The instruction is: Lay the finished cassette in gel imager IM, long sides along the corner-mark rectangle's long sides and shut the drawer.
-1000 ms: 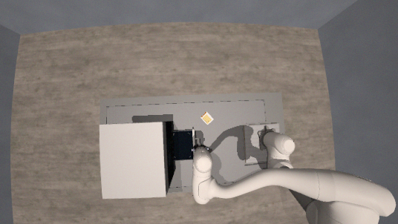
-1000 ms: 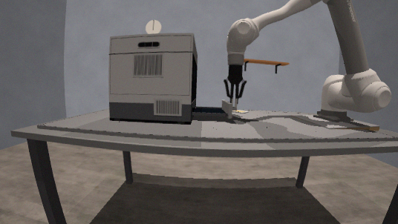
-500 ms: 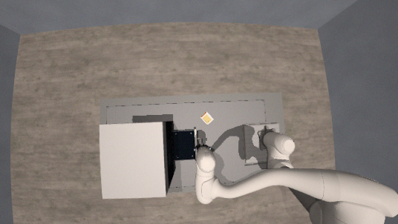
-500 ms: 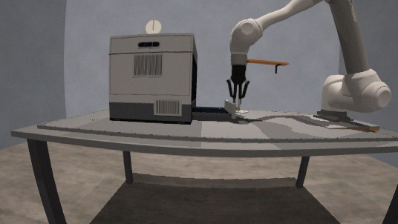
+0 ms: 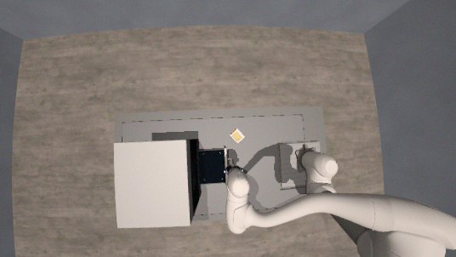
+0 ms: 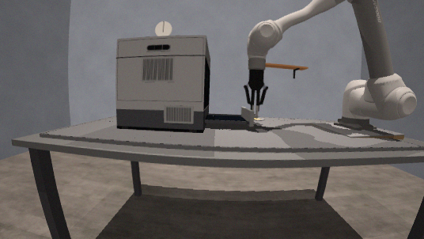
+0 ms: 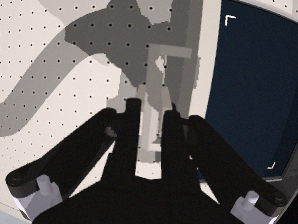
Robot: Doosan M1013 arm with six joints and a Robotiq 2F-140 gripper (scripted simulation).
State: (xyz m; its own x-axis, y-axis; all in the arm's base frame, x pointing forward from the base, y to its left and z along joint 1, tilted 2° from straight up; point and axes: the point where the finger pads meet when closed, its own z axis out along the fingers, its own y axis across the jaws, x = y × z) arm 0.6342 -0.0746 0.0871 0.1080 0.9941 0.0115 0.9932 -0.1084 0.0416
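Right now the finished cassette is 80 mm behind my hand, 230 mm to the right of it and 70 mm below it.
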